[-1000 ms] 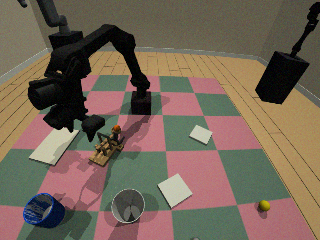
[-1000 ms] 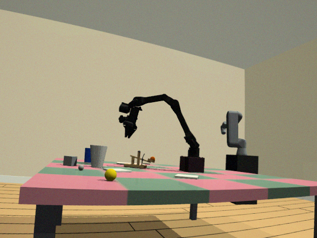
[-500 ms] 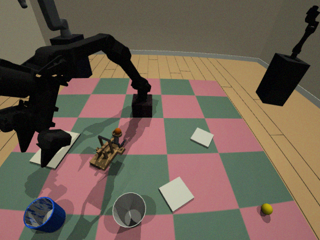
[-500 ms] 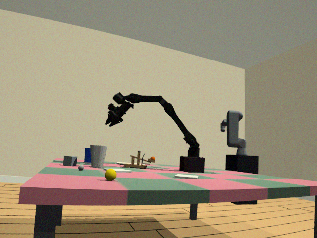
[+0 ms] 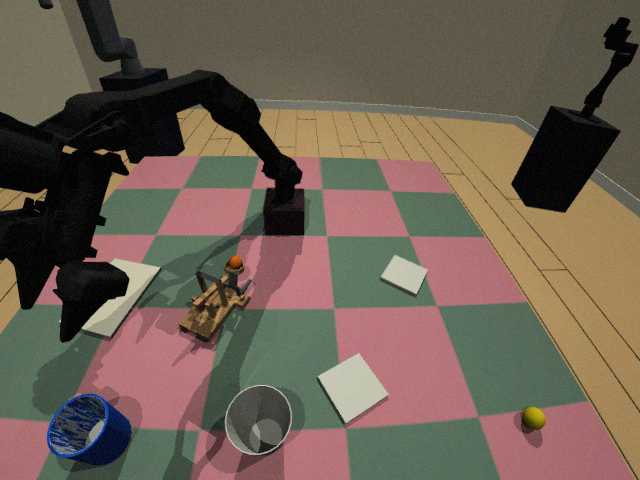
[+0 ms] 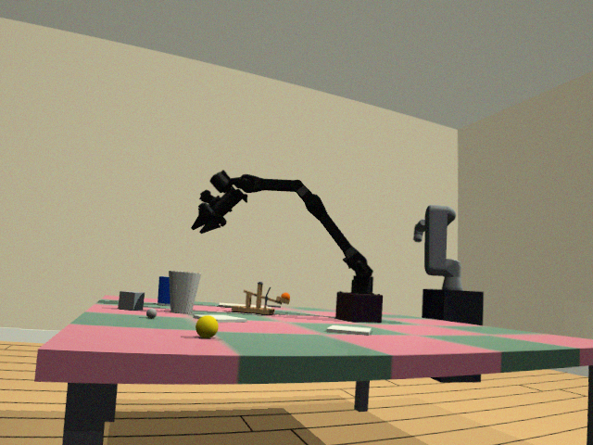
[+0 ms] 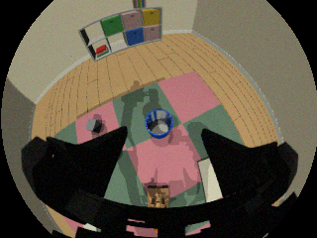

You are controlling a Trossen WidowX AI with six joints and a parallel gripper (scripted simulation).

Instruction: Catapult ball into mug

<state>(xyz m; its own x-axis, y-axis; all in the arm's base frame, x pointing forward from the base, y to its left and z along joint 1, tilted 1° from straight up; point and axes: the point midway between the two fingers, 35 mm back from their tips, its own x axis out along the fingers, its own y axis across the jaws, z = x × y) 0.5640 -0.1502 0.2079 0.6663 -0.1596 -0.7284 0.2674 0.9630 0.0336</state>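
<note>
Right now my gripper tip is 33 cm past the orange ball, 9 cm to the right of it and 21 cm above it. Round my gripper tip: blue mug 7 cm ahead, 1 cm to the right, 25 cm below; grey cup 26 cm to the left, 24 cm below; wooden catapult 26 cm behind, 9 cm to the left, 22 cm below.
</note>
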